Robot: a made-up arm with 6 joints. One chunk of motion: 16 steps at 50 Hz.
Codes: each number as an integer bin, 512 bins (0 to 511) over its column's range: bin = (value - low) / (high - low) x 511, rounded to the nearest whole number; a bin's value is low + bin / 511 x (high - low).
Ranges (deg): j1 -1..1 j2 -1.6..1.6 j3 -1.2..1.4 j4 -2.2..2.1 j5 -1.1..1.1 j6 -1.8..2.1
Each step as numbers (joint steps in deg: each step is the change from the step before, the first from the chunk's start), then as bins.
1 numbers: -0.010 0.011 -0.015 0.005 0.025 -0.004
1 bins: 253 257 233 262 261 235
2 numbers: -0.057 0.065 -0.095 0.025 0.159 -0.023
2 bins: 241 266 217 264 292 233
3 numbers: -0.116 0.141 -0.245 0.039 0.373 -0.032
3 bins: 226 278 188 266 342 232
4 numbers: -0.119 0.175 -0.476 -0.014 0.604 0.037
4 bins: 225 283 142 260 396 241
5 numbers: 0.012 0.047 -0.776 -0.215 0.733 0.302
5 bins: 259 263 83 236 426 275
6 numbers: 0.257 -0.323 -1.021 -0.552 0.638 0.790
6 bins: 321 204 35 196 404 339
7 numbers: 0.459 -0.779 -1.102 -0.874 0.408 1.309
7 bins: 373 131 19 158 350 407
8 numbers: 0.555 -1.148 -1.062 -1.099 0.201 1.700
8 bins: 397 72 27 131 302 459
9 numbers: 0.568 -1.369 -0.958 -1.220 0.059 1.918
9 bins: 401 37 48 116 269 487
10 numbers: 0.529 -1.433 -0.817 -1.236 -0.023 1.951
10 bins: 391 27 75 115 250 491
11 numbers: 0.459 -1.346 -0.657 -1.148 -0.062 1.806
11 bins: 373 41 107 125 241 472
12 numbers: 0.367 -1.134 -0.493 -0.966 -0.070 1.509
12 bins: 349 74 139 147 239 434
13 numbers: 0.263 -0.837 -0.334 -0.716 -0.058 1.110
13 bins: 323 122 170 176 242 381
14 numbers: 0.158 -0.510 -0.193 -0.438 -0.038 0.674
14 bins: 296 174 198 209 247 324
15 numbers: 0.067 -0.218 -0.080 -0.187 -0.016 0.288
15 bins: 273 221 220 239 252 274
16 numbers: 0.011 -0.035 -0.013 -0.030 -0.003 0.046
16 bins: 258 250 233 258 255 242
